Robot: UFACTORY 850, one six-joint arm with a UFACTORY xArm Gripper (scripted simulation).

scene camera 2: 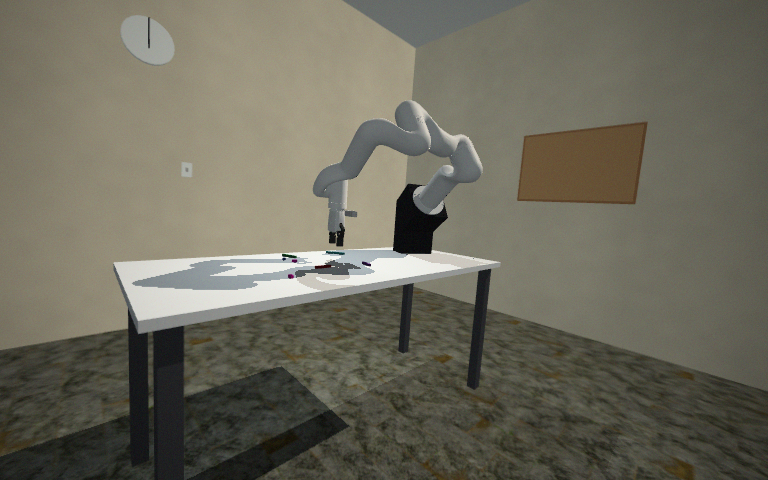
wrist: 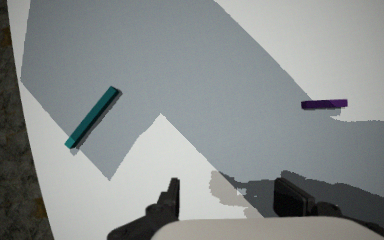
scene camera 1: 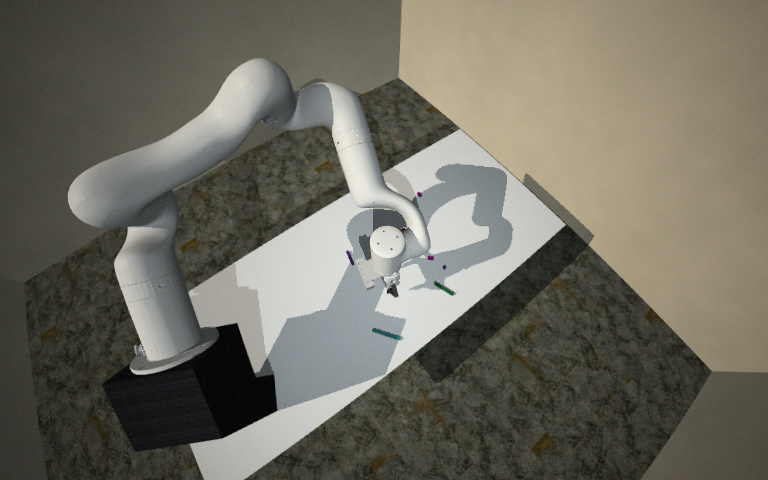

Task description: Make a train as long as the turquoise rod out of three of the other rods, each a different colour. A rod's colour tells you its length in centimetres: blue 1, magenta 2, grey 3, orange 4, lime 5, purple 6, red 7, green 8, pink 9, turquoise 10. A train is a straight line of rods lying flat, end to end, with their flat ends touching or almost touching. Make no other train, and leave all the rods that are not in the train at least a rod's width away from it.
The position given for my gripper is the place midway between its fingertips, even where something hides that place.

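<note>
Looking through the wrist view, I see a turquoise rod [wrist: 112,92]. My gripper [wrist: 227,194] is there in the view as well.
</note>
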